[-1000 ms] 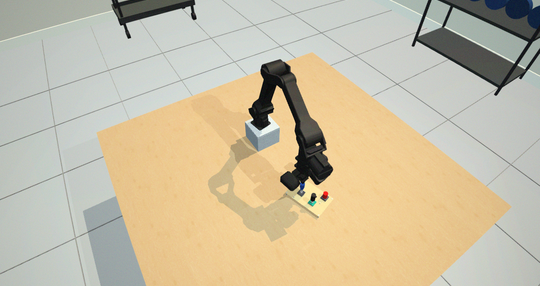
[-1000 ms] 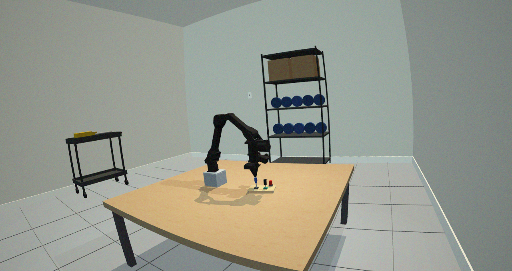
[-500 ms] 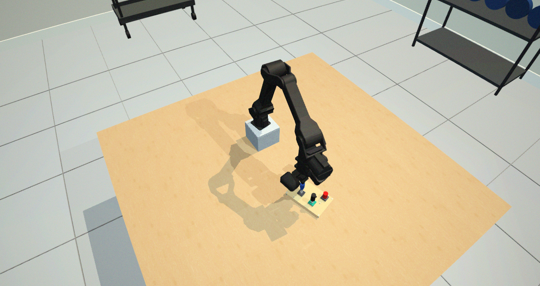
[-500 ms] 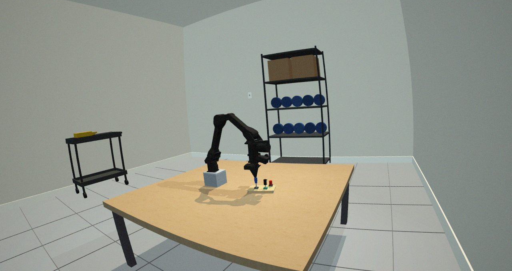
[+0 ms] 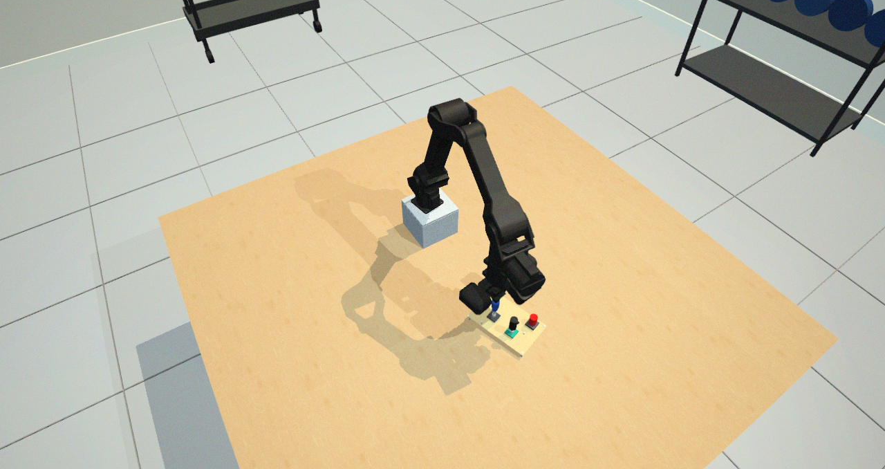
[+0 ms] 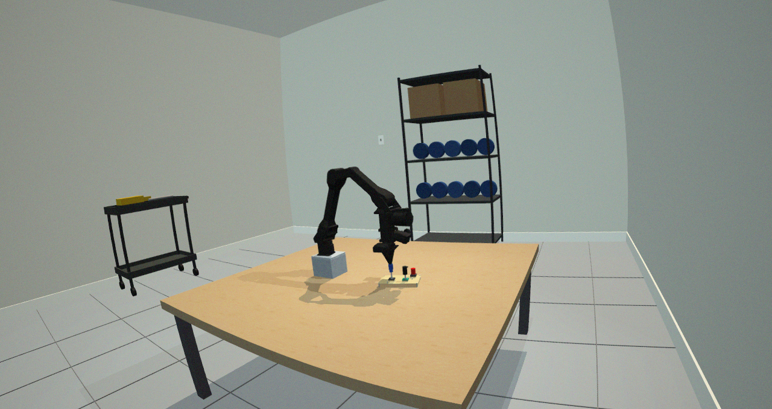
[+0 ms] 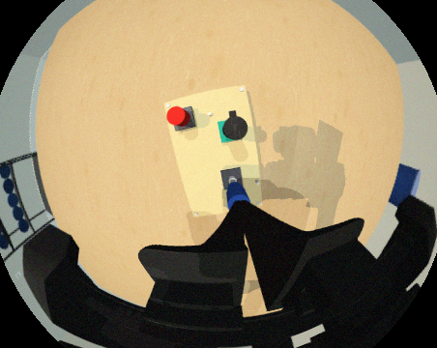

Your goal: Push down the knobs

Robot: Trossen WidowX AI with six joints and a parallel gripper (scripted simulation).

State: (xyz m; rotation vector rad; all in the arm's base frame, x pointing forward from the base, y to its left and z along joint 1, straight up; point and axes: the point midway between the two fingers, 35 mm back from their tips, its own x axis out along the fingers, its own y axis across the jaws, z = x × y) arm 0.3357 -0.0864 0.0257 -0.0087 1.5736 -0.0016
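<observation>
Now: the blue knob 20 mm below my gripper tip.
</observation>
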